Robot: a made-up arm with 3 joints. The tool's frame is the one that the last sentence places.
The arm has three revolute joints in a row. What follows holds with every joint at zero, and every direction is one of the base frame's. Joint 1 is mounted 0.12 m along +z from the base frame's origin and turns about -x. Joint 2 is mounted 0.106 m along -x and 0.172 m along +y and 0.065 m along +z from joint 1 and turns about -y. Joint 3 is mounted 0.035 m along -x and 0.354 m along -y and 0.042 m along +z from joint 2 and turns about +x. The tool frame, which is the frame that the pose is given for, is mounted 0.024 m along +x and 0.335 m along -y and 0.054 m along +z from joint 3; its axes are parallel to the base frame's.
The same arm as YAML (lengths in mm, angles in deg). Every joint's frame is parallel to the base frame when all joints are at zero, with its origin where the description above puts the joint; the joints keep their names.
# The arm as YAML. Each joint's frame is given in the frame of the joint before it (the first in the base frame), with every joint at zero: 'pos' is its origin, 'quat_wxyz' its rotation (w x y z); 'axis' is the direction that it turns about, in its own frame. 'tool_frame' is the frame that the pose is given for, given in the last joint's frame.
length_unit: mm
angle_unit: deg
joints:
  - joint: joint 1
    pos: [0.0, 0.0, 120.0]
    quat_wxyz: [1.0, 0.0, 0.0, 0.0]
    axis: "-x"
  - joint: joint 2
    pos: [-106.0, 172.0, 65.0]
    quat_wxyz: [1.0, 0.0, 0.0, 0.0]
    axis: "-y"
  - joint: joint 3
    pos: [-35.0, -354.0, 42.0]
    quat_wxyz: [1.0, 0.0, 0.0, 0.0]
    axis: "+x"
tool_frame:
  pos: [24.0, -335.0, 54.0]
  quat_wxyz: [1.0, 0.0, 0.0, 0.0]

